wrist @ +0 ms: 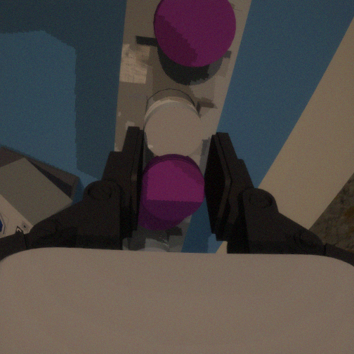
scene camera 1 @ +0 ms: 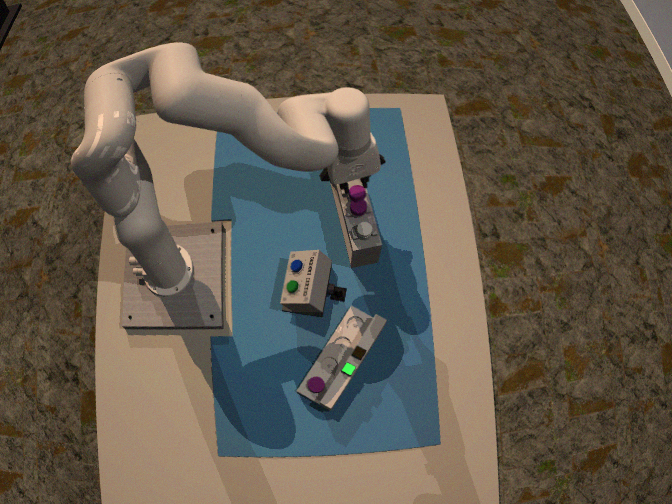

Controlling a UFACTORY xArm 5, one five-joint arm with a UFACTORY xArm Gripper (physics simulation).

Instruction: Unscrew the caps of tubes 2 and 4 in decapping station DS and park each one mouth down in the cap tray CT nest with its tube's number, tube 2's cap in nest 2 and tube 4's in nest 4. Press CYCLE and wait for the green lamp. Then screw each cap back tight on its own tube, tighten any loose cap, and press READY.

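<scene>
My gripper (scene camera 1: 356, 189) (wrist: 175, 154) is shut on a purple cap (scene camera 1: 357, 194) (wrist: 172, 186), held over the decapping station (scene camera 1: 366, 256) (wrist: 133, 95). Just below the held cap in both views shows another purple cap (scene camera 1: 358, 208) (wrist: 159, 221), on a tube in the station. An uncapped whitish tube (wrist: 172, 131) stands above the held cap in the wrist view, then a tube with a large purple cap (wrist: 195, 32). Another pale uncapped tube (scene camera 1: 364, 230) stands at the station's near end. One purple cap (scene camera 1: 315, 385) sits in the end nest of the cap tray (scene camera 1: 374, 326); numbers are unreadable.
The control box (scene camera 1: 321, 290) (wrist: 40, 192) has a blue button (scene camera 1: 296, 265) and a green button (scene camera 1: 292, 286); a black fitting (scene camera 1: 338, 293) sticks out beside it. On the tray, a green lamp (scene camera 1: 348, 368) is lit beside a dark lamp (scene camera 1: 358, 353).
</scene>
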